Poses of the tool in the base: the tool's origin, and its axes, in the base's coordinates. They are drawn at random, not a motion.
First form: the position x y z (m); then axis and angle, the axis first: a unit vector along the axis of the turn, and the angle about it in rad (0 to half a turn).
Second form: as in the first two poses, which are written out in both.
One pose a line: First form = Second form
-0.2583 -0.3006 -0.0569 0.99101 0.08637 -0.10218 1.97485 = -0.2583 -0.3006 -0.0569 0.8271 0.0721 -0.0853 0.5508
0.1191 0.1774 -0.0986 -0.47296 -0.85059 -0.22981 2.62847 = 0.1191 0.1774 -0.0986 -0.4575 -0.8227 -0.2223 0.2538
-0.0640 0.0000 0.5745 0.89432 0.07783 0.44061 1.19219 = -0.0640 0.0000 0.5745 0.5021 0.0437 0.2474 0.8275
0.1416 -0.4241 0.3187 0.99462 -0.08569 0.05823 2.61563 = 0.1416 -0.4241 0.3187 0.9604 -0.0827 0.0562 0.2600
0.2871 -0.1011 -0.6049 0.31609 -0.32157 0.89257 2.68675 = 0.2871 -0.1011 -0.6049 0.3080 -0.3133 0.8696 0.2255
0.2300 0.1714 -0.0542 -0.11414 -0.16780 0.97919 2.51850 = 0.2300 0.1714 -0.0542 -0.1086 -0.1597 0.9321 0.3065
